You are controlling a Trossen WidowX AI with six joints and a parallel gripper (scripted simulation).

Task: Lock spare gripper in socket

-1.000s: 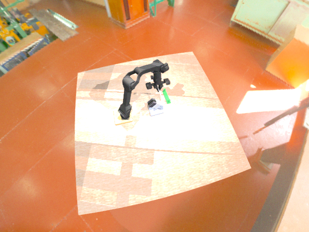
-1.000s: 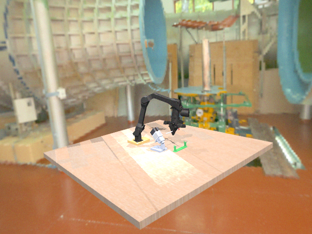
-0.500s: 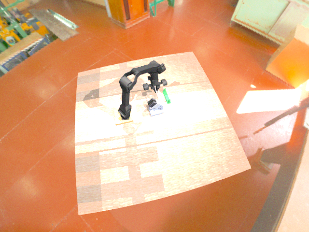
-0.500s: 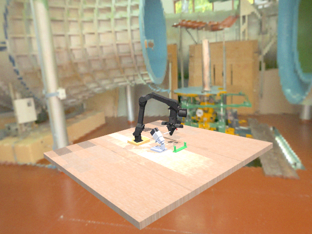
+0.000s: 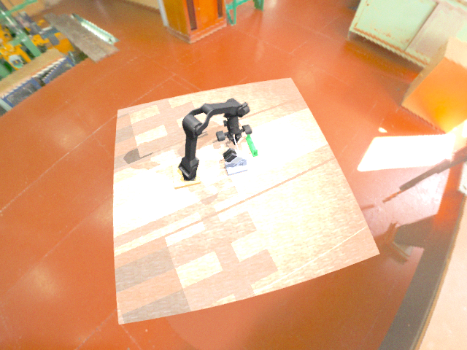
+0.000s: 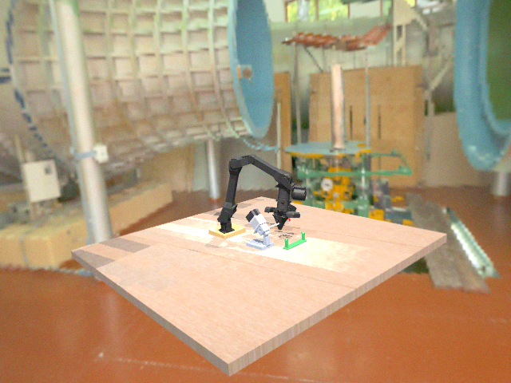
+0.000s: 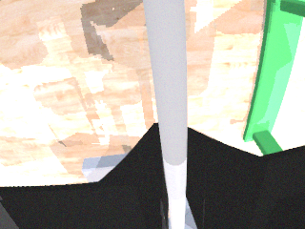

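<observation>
My gripper tip is now 10 mm short of the grey mount and 110 mm to the left of it. From my gripper tip the other things lie so: spare gripper: 10 mm behind, 120 mm to the right, 70 mm above; green cradle: 100 mm ahead, 10 mm to the left, 30 mm below.
</observation>
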